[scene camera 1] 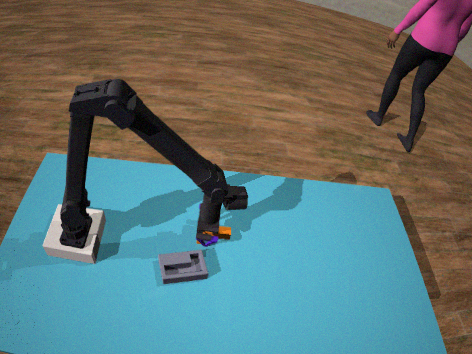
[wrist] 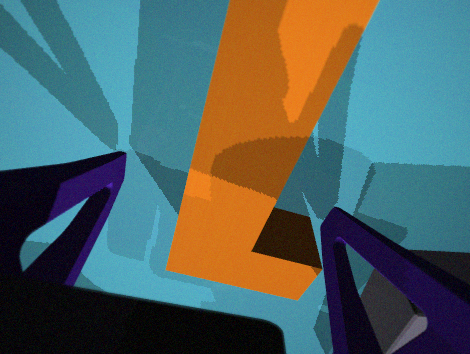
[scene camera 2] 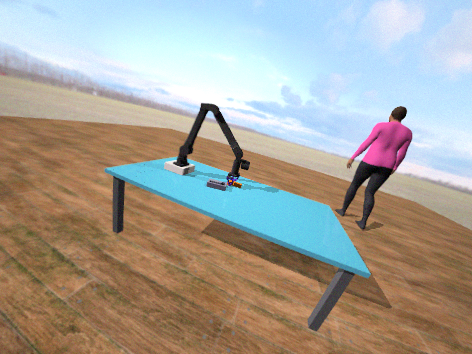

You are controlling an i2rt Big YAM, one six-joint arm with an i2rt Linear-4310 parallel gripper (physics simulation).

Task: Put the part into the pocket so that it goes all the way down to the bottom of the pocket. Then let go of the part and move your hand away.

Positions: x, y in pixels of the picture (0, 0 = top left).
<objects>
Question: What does the gripper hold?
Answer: Nothing.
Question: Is the gripper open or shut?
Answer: Open.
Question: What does the orange L-shaped part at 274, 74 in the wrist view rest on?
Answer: The table.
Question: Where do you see a grey pocket block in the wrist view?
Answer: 392, 315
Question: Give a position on a grey pocket block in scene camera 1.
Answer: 186, 266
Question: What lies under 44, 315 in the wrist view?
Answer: The gripper.
</objects>
